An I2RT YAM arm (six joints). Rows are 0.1 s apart.
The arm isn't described. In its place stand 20 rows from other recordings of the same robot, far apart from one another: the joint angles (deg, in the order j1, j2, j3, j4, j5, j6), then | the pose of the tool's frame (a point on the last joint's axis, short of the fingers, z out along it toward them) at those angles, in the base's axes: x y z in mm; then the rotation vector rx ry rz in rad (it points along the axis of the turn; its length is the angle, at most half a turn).
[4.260, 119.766, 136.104, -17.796, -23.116, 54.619] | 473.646 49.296 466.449 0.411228 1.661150 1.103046
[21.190, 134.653, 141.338, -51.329, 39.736, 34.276] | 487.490 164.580 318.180 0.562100 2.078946 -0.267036
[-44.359, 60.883, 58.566, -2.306, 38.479, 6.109] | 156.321 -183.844 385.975 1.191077 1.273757 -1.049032
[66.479, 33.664, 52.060, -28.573, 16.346, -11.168] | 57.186 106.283 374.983 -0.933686 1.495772 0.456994
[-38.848, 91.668, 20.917, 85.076, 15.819, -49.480] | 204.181 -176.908 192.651 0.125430 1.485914 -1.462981
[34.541, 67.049, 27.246, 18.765, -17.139, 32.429] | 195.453 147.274 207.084 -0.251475 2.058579 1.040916
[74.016, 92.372, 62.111, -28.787, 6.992, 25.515] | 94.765 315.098 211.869 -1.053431 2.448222 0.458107
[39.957, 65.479, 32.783, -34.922, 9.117, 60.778] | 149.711 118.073 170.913 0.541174 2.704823 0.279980
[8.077, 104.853, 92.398, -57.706, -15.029, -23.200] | 371.597 62.058 272.479 -0.802473 2.631343 0.296341
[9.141, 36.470, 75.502, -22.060, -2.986, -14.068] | 63.887 12.159 503.298 -0.300279 1.239238 -0.040802
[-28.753, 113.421, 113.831, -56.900, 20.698, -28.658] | 369.824 -217.269 328.034 0.149682 2.682014 -0.817443
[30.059, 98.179, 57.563, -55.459, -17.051, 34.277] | 229.464 144.858 153.442 -0.128904 -2.877745 -0.284144
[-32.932, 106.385, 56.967, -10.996, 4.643, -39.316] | 295.112 -194.584 124.533 -0.122625 2.722837 -0.513556
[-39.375, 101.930, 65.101, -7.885, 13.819, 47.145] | 291.284 -250.050 196.579 1.682487 1.616052 -0.215844
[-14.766, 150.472, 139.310, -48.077, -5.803, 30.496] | 540.153 -138.649 161.027 0.972249 2.426837 0.229646
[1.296, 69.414, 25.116, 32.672, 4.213, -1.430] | 251.679 3.078 210.414 0.010973 1.773602 -0.066898
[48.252, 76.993, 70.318, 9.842, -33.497, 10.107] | 194.701 247.667 407.571 -0.993881 1.332632 1.232568
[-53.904, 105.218, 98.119, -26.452, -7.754, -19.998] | 257.743 -345.353 337.112 0.567676 2.138021 -0.593549
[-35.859, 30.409, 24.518, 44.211, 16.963, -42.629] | 96.805 -82.785 348.664 0.243337 0.995960 -1.393163
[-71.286, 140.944, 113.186, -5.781, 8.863, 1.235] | 174.719 -532.866 158.513 1.424083 1.781170 -0.846696
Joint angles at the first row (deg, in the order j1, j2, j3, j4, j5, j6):
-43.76, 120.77, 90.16, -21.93, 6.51, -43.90
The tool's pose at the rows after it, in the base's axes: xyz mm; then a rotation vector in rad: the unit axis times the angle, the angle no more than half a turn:
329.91 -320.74 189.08 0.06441 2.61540 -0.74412
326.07 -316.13 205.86 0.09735 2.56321 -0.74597
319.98 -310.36 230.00 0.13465 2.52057 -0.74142
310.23 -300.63 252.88 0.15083 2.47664 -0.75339
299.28 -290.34 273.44 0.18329 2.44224 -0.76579
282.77 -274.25 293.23 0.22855 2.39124 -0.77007
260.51 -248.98 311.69 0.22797 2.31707 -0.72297
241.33 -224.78 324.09 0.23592 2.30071 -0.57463
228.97 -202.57 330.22 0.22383 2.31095 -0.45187
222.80 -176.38 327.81 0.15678 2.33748 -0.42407
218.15 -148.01 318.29 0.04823 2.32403 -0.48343
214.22 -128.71 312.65 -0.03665 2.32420 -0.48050
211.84 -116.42 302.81 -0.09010 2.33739 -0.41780
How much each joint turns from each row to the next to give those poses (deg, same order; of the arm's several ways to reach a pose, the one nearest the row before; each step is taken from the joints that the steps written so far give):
0.04, -1.62, -0.97, 1.19, -0.36, 0.80
0.02, -2.84, -0.99, 0.52, -0.92, 1.75
-0.07, -3.42, 0.13, -1.76, -0.77, 1.92
0.00, -4.39, -1.45, -0.72, -0.42, 0.93
0.00, -4.23, -1.33, -1.19, 0.20, 1.45
0.02, -5.91, -3.36, -0.25, -0.14, 2.32
0.12, -8.13, -5.54, 0.31, -3.37, 1.98
0.12, -6.12, -2.50, -5.11, -5.78, 3.37
0.96, -4.36, -1.59, -5.12, -4.01, 2.01
3.11, -4.30, -3.42, -2.26, 0.48, -0.62
4.58, -5.42, -6.51, 3.09, 3.33, -2.08
3.22, -3.21, -3.26, 0.07, 0.74, -1.30
1.94, -1.57, -2.64, -0.52, -1.67, -0.01

